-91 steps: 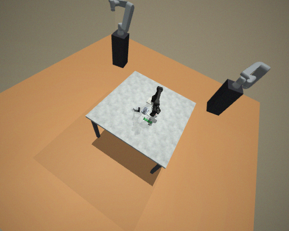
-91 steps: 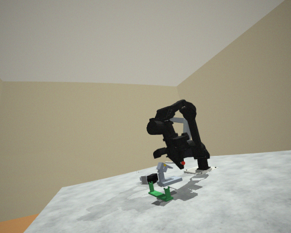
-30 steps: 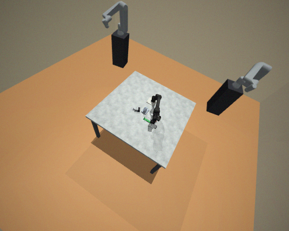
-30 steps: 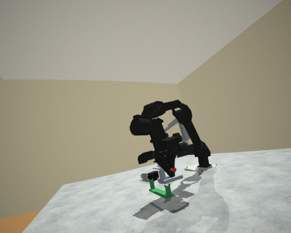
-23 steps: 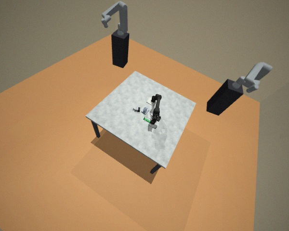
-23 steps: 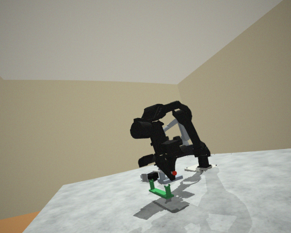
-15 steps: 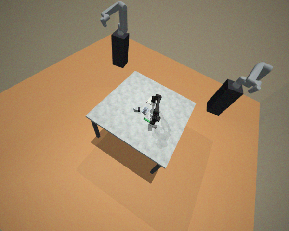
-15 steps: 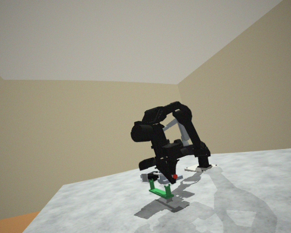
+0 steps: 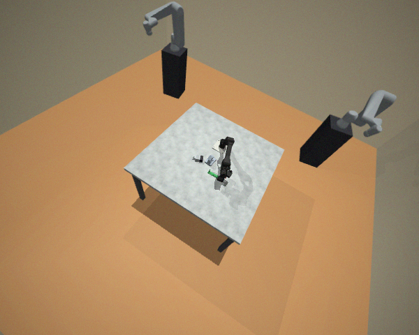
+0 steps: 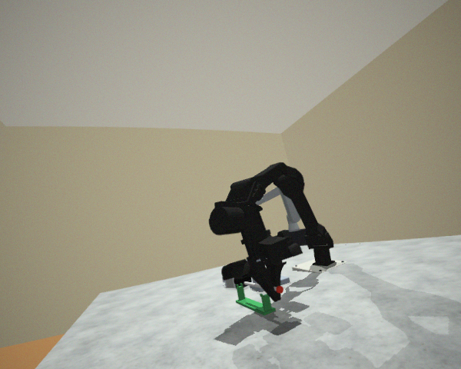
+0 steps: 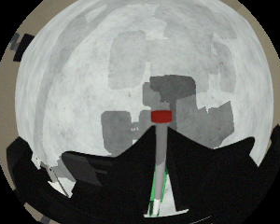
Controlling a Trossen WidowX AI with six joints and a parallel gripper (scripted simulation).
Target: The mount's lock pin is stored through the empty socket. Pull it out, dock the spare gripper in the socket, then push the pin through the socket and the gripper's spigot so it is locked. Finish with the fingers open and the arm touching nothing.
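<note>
Now: gripper tip 100 mm to the left of the green cradle, 20 mm past it and 10 mm above it. Also, from my gripper tip: spare gripper 330 mm to the right, 130 mm behind, 10 mm below; then mount socket 200 mm to the right, 160 mm behind, 20 mm above.
</note>
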